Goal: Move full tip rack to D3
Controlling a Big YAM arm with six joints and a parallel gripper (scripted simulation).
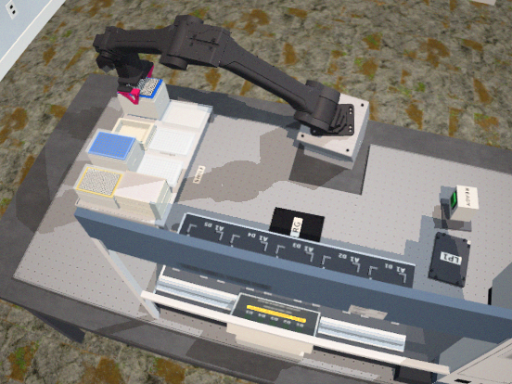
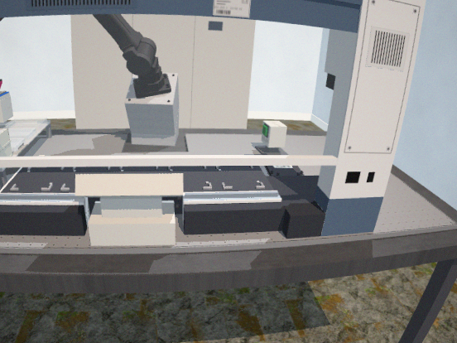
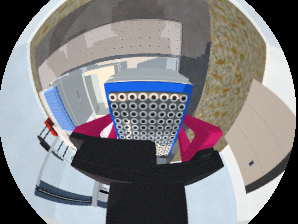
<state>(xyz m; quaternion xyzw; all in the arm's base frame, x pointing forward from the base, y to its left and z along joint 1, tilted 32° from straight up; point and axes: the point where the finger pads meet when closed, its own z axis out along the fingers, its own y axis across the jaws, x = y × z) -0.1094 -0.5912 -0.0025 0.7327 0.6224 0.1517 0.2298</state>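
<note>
Now: the cream reservoir 100 mm ahead of my hand, 30 mm to the right of it and 90 mm below it. From my hand the other things lie so: blue-framed tip rack 10 mm to the left; then shelf 170 mm ahead, 30 mm to the left, 100 mm below; then clear flat piece 240 mm ahead, 80 mm to the left, 80 mm below.
</note>
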